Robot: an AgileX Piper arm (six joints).
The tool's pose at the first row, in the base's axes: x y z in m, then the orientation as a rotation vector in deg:
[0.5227 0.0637 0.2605 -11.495 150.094 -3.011]
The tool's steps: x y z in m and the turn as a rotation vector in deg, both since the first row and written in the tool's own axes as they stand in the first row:
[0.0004 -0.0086 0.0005 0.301 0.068 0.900]
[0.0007 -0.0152 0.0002 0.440 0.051 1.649]
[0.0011 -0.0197 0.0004 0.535 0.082 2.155]
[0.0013 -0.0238 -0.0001 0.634 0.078 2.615]
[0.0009 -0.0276 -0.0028 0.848 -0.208 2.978]
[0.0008 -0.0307 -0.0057 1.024 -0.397 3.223]
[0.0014 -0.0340 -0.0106 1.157 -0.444 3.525]
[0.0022 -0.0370 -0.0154 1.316 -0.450 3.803]
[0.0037 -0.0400 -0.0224 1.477 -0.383 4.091]
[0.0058 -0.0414 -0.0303 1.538 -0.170 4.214]
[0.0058 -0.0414 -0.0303 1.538 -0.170 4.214]
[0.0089 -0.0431 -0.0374 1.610 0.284 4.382]
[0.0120 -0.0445 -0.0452 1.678 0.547 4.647]
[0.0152 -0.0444 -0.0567 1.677 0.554 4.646]
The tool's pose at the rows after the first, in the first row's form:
[0.5237 0.0551 0.2605 -10.211 150.213 -3.102]
[0.5242 0.0486 0.2611 -9.180 150.241 -3.023]
[0.5246 0.0441 0.2611 -8.484 150.298 -2.976]
[0.5247 0.0400 0.2617 -7.846 150.316 -2.946]
[0.5242 0.0363 0.2646 -7.293 150.034 -3.068]
[0.5233 0.0332 0.2674 -6.910 149.845 -3.191]
[0.5208 0.0299 0.2716 -6.469 149.803 -3.255]
[0.5181 0.0268 0.2756 -6.049 149.797 -3.366]
[0.5138 0.0236 0.2812 -5.616 149.863 -3.484]
[0.5083 0.0219 0.2871 -5.434 150.075 -3.546]
[0.5083 0.0219 0.2871 -5.434 150.075 -3.546]
[0.5023 0.0197 0.2919 -5.187 150.528 -3.635]
[0.4960 0.0179 0.2973 -4.813 150.795 -3.662]
[0.4876 0.0175 0.3058 -4.815 150.802 -3.662]

